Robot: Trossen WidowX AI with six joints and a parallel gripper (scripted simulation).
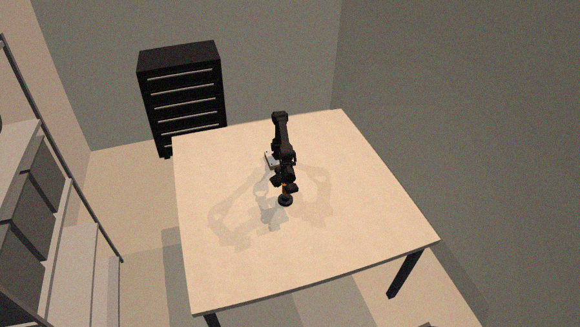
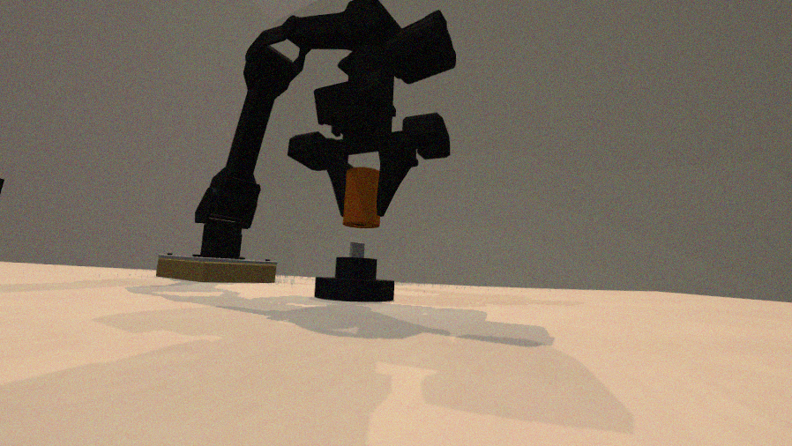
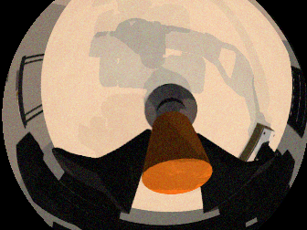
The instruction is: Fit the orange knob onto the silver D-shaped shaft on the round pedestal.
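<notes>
My gripper tip is now 6 cm above the black round pedestal. Also, from my gripper tip: orange knob 3 cm above.
</notes>
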